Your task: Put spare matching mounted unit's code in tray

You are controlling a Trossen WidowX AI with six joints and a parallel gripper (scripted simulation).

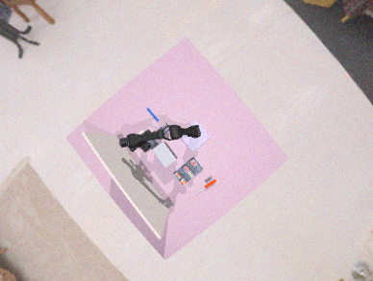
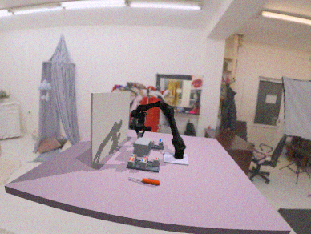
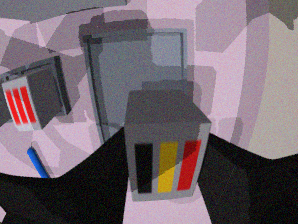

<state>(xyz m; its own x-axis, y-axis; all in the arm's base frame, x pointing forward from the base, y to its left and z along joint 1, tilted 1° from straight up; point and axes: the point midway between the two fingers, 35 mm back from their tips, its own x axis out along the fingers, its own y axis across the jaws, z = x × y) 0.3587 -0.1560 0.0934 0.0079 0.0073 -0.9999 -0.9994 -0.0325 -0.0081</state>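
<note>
Now: gripper tip 10 mm past the grey tray and 70 mm above it. From my gripper tip the other things lie so: grey box-shaped unit 80 mm behind, 180 mm to the left, 20 mm below; then blue pen 160 mm behind, 140 mm to the right, 70 mm below; then grey spare block 20 mm above.
</note>
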